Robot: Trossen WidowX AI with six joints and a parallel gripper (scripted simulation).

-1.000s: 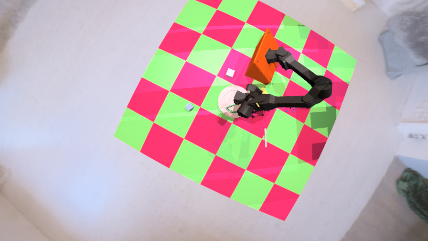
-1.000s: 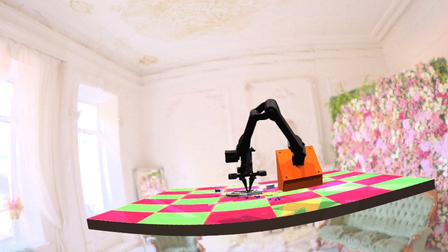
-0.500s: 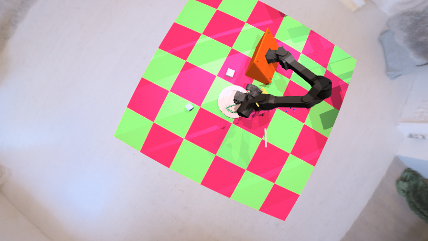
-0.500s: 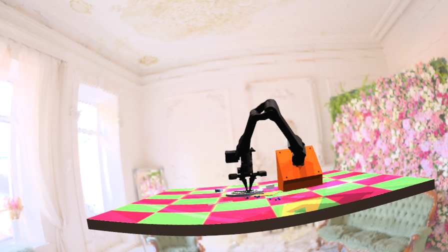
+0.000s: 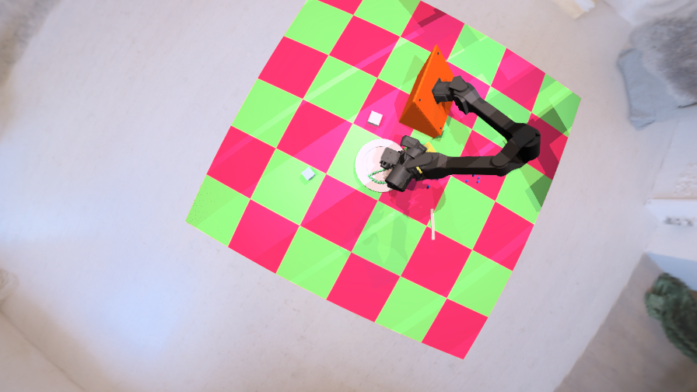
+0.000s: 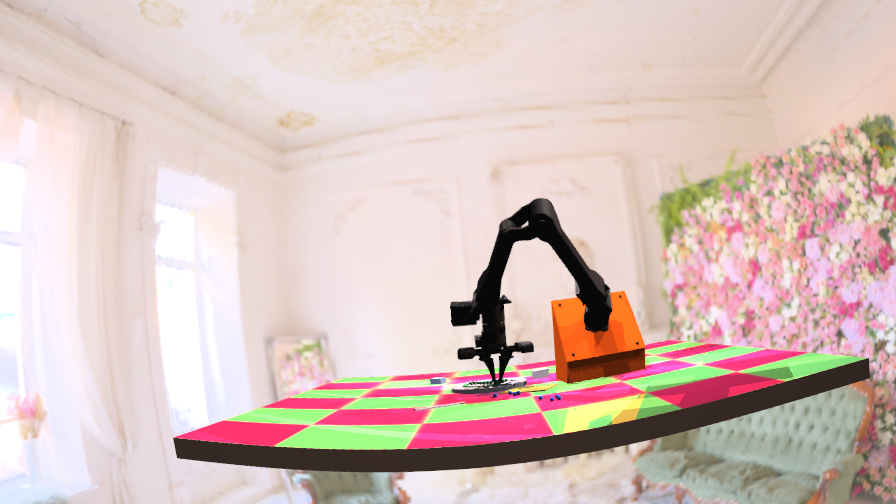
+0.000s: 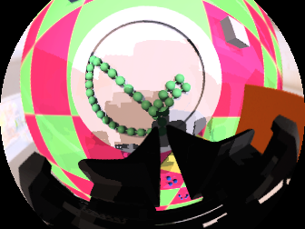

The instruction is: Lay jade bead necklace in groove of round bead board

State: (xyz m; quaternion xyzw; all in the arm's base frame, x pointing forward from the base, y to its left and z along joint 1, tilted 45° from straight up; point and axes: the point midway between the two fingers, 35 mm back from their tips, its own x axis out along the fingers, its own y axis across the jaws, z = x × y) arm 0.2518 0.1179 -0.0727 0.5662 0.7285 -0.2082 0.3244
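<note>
Right now my gripper tip is 5 cm to the left of the round bead board, 3 cm short of it and 1 cm above it. The rest, counted from my gripper tip: white cube 17 cm to the right, 11 cm behind, 1 cm below; thin white stick 23 cm to the left, 11 cm ahead, 2 cm below; yellow patch 8 cm behind, 7 cm to the left, 2 cm below.
</note>
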